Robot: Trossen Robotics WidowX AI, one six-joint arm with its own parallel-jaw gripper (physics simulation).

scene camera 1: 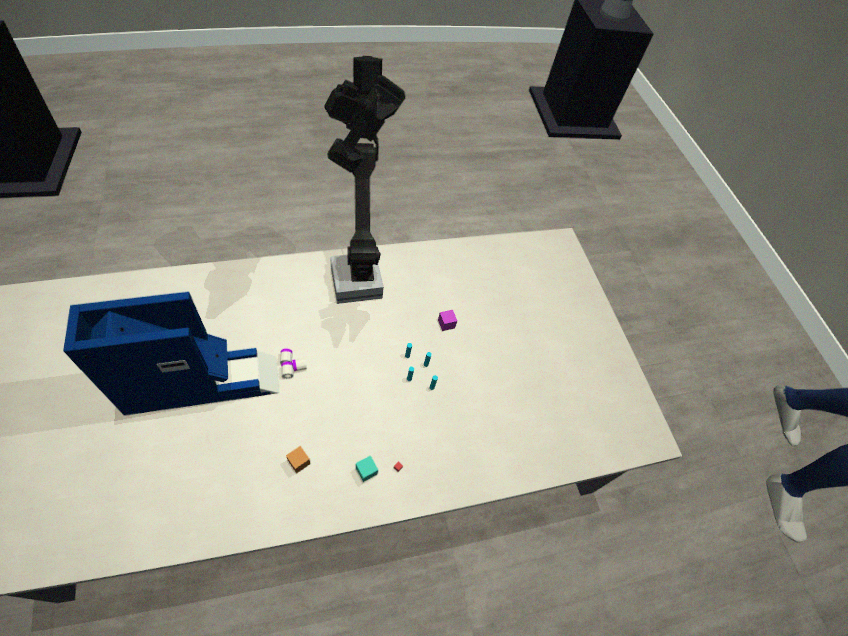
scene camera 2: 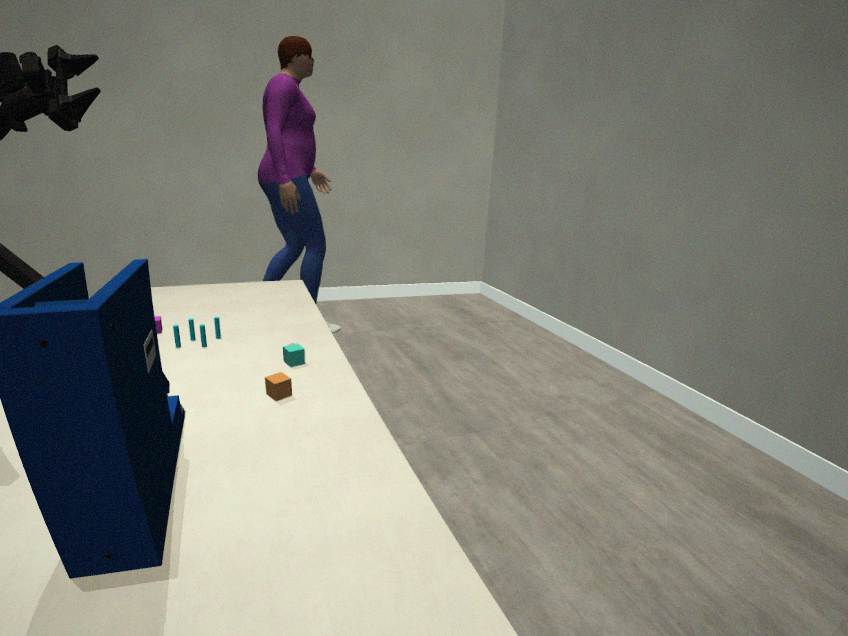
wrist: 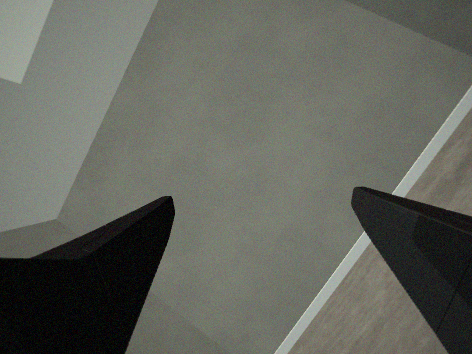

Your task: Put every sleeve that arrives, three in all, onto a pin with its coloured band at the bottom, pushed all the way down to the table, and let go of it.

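Note:
White sleeves with magenta bands [scene camera 1: 287,373] lie close together on the table, just past the chute's pale end plate [scene camera 1: 269,373]. They are too small to separate clearly; one short piece points right. Four slim teal pins [scene camera 1: 408,350] [scene camera 1: 427,359] [scene camera 1: 410,373] [scene camera 1: 433,382] stand upright and bare on the table right of them; they also show in scene camera 2, where one pin [scene camera 2: 217,327] stands rightmost. My gripper [scene camera 2: 97,73] [wrist: 261,200] is open and empty, raised high above the table and away from the sleeves and pins.
A tall blue dispenser [scene camera 1: 157,376] [scene camera 2: 75,424] stands left, its chute facing the sleeves. A magenta block [scene camera 1: 447,319] [scene camera 2: 158,324] lies behind the pins. An orange block [scene camera 1: 297,459] [scene camera 2: 278,386], a teal block [scene camera 1: 367,468] [scene camera 2: 293,355] and a small red cube [scene camera 1: 397,466] lie nearer the front. A person [scene camera 2: 291,130] stands beyond the table.

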